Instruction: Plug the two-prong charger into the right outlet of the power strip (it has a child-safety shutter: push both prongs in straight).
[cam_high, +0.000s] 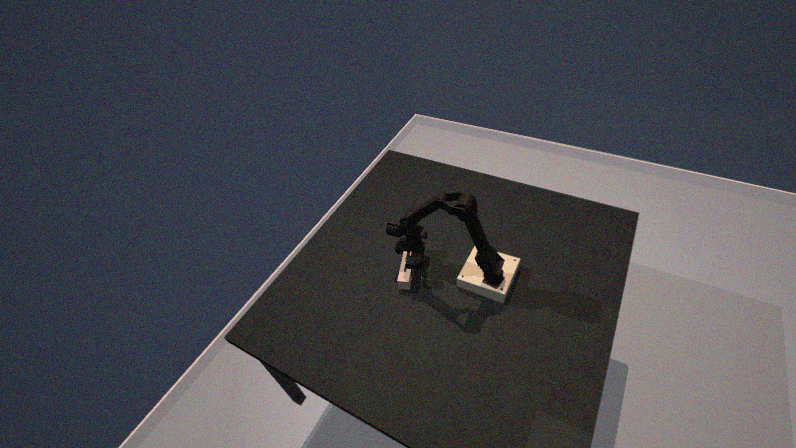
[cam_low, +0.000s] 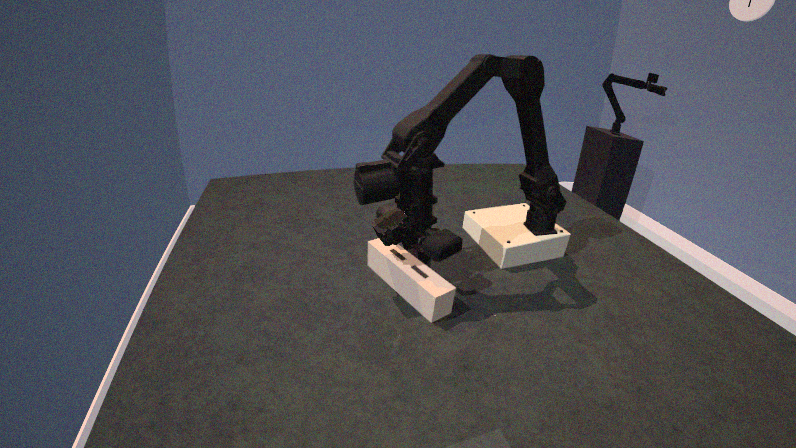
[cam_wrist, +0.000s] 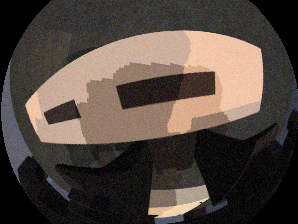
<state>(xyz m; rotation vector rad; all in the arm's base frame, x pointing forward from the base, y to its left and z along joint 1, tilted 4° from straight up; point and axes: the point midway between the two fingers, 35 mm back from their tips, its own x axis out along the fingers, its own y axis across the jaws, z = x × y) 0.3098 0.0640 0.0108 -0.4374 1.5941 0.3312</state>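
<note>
Right now the dark charger is 20 mm ahead of my gripper tip, 10 mm to the left of it and 10 mm above it.
</note>
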